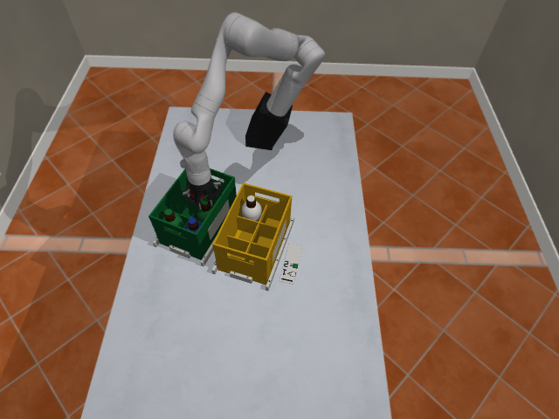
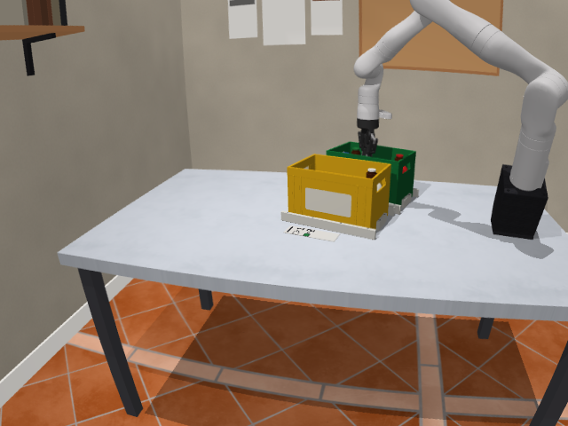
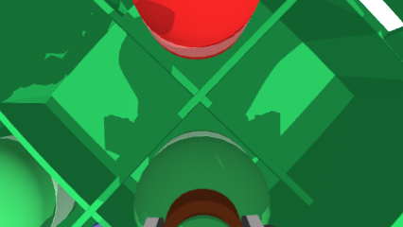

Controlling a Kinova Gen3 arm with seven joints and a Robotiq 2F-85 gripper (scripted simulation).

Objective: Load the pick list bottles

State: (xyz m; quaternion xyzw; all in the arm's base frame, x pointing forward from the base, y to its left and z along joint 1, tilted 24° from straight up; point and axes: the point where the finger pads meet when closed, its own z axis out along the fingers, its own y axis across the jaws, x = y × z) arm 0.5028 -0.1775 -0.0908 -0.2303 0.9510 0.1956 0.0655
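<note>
The green crate lies 1 cm behind my hand, 4 cm to the right of it and 7 cm below it. Also, from my hand: blue-label bottle (8 cm ahead, 3 cm to the right, 7 cm below); white-label bottle (4 cm behind, 16 cm to the left, 7 cm below); red-label bottle (11 cm behind, 6 cm to the right, 7 cm below).
</note>
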